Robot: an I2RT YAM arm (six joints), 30 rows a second.
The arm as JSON. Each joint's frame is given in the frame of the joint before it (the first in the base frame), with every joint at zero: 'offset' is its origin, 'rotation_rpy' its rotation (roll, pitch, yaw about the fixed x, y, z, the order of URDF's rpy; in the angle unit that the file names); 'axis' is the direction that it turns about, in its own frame. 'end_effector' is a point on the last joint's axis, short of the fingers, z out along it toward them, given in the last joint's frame.
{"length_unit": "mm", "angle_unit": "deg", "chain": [
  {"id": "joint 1", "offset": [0.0, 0.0, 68.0], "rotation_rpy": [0.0, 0.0, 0.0], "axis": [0.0, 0.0, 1.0]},
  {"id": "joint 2", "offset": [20.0, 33.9, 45.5], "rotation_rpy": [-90.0, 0.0, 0.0], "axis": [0.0, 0.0, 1.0]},
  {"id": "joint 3", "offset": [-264.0, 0.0, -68.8], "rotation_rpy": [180.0, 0.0, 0.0], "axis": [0.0, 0.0, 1.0]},
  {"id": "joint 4", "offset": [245.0, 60.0, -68.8], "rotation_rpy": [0.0, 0.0, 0.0], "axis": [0.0, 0.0, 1.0]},
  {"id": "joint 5", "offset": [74.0, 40.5, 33.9], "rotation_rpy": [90.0, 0.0, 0.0], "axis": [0.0, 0.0, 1.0]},
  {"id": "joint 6", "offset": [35.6, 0.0, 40.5], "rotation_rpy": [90.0, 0.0, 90.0], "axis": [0.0, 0.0, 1.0]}
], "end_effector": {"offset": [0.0, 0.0, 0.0], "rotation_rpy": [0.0, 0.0, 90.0]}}
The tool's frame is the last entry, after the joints.
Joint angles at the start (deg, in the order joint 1, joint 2, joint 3, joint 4, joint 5, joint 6):
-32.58 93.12 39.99 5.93 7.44 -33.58
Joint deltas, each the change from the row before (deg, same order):
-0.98 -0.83 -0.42 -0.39 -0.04 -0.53
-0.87 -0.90 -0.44 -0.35 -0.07 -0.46
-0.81 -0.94 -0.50 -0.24 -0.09 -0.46
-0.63 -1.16 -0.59 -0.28 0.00 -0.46
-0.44 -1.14 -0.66 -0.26 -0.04 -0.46
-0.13 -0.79 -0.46 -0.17 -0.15 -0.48
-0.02 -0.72 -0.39 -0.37 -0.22 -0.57
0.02 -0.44 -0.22 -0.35 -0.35 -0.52
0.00 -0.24 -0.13 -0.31 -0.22 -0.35
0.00 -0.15 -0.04 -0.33 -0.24 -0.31
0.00 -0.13 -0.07 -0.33 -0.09 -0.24
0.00 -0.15 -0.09 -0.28 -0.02 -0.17
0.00 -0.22 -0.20 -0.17 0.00 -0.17
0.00 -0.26 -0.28 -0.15 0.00 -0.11
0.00 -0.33 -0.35 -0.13 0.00 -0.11
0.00 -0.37 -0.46 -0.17 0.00 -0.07
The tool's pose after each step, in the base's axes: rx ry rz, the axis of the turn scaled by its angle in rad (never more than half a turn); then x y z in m. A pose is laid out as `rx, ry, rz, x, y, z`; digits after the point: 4 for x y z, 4 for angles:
0.0515, 2.5051, -0.6814, 0.2483, -0.1702, 0.1385
0.0601, 2.5064, -0.6905, 0.2434, -0.1724, 0.1404
0.0673, 2.5060, -0.6997, 0.2387, -0.1741, 0.1422
0.0714, 2.5041, -0.7102, 0.2340, -0.1747, 0.1446
0.0709, 2.5027, -0.7181, 0.2297, -0.1743, 0.1464
0.0622, 2.5013, -0.7211, 0.2273, -0.1733, 0.1476
0.0482, 2.5028, -0.7207, 0.2253, -0.1718, 0.1486
0.0331, 2.5049, -0.7163, 0.2242, -0.1706, 0.1490
0.0233, 2.5083, -0.7125, 0.2234, -0.1698, 0.1491
0.0142, 2.5117, -0.7078, 0.2230, -0.1693, 0.1491
0.0078, 2.5166, -0.7049, 0.2223, -0.1687, 0.1489
0.0036, 2.5207, -0.7034, 0.2217, -0.1682, 0.1488
-0.0003, 2.5238, -0.7030, 0.2207, -0.1675, 0.1486
-0.0030, 2.5270, -0.7019, 0.2195, -0.1667, 0.1482
-0.0056, 2.5299, -0.7011, 0.2181, -0.1656, 0.1478
-0.0075, 2.5345, -0.6987, 0.2163, -0.1642, 0.1470

